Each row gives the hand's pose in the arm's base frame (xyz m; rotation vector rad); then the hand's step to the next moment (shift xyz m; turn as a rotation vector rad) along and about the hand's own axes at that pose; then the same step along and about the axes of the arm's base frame.
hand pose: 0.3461 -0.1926 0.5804 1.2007 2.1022 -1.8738
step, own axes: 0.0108 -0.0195 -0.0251 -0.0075 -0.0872 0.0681
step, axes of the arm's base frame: -0.0082 0.0282 0.0162 -0.0749 -0.0581 0.0575
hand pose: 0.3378 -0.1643 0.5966 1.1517 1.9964 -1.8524
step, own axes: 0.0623 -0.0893 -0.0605 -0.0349 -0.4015 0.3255
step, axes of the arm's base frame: -0.0776 0.0875 0.0430 -0.3489 -0.2787 0.2626
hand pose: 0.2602 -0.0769 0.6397 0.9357 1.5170 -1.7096
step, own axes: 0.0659 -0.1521 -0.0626 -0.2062 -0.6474 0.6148
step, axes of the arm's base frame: -0.1580 0.0779 0.0189 -0.4913 -0.5364 0.5573
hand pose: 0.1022 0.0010 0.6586 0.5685 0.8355 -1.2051
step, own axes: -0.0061 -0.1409 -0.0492 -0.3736 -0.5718 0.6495
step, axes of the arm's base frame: -0.1483 0.0018 -0.0174 -0.4315 -0.4459 0.7095
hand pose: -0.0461 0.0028 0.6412 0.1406 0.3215 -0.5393
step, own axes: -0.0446 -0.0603 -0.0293 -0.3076 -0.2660 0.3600
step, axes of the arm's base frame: -0.0755 -0.0235 -0.0154 -0.2939 -0.1555 0.4295
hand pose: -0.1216 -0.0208 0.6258 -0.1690 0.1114 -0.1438
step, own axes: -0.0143 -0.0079 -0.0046 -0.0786 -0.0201 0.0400
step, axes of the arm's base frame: -0.0157 -0.0063 -0.0017 -0.0751 -0.0013 0.0504
